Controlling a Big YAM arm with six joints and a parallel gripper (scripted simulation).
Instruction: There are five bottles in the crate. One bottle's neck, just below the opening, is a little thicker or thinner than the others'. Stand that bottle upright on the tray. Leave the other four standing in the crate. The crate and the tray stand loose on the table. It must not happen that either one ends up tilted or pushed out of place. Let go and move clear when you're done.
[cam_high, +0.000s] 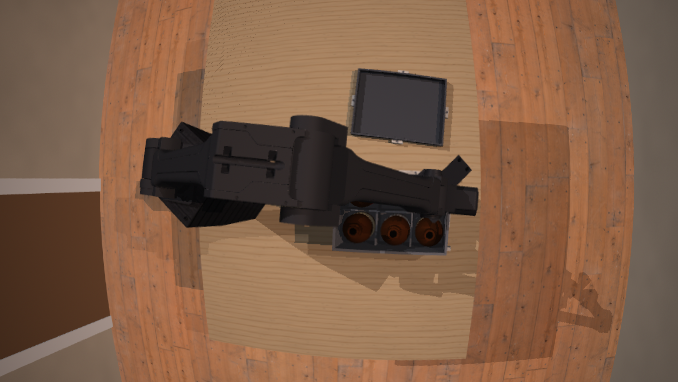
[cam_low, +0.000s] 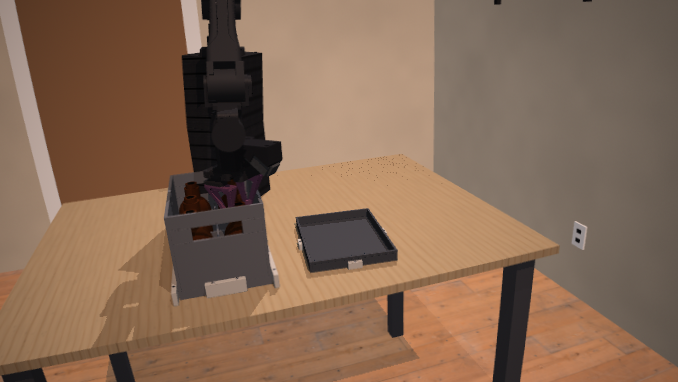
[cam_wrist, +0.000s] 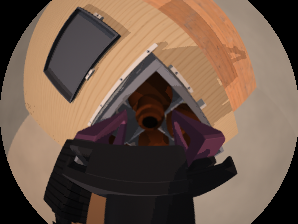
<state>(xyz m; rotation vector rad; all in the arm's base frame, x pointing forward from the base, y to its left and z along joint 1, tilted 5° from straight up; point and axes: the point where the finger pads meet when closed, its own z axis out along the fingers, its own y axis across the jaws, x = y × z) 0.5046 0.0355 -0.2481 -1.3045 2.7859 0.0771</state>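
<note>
My gripper is now 8 cm past the grey crate, 5 cm to the left of it and 7 cm above it. From my hand the other things lie so: dark tray: 10 cm behind, 22 cm to the left, 14 cm below.
</note>
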